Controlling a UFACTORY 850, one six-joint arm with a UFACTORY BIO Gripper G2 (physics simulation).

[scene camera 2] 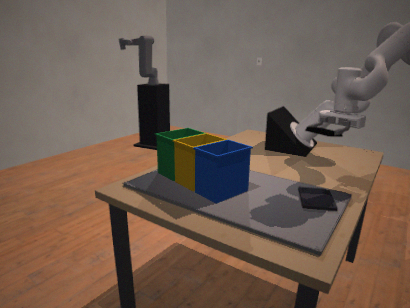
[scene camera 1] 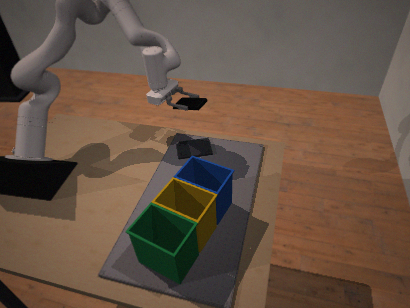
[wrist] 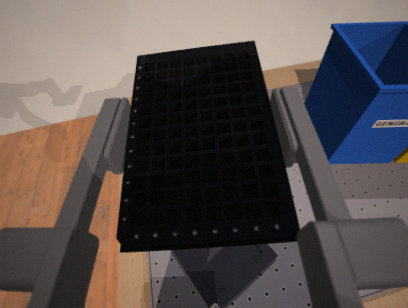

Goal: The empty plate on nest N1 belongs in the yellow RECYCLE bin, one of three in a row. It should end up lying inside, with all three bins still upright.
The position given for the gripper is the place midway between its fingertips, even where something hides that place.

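The gripper [wrist: 199, 103] is visible in the wrist view, along with a black plate [wrist: 204, 168] and a blue bin [wrist: 350, 103]. The blue bin also appears in scene camera 1 [scene camera 1: 215, 178] and in scene camera 2 [scene camera 2: 222, 168]. A green bin [scene camera 1: 164, 241] is visible in scene camera 2 as well [scene camera 2: 165, 146], but in the wrist view the green bin is out of frame. A yellow recycle bin [scene camera 1: 199, 205] appears in scene camera 2 too [scene camera 2: 184, 153].
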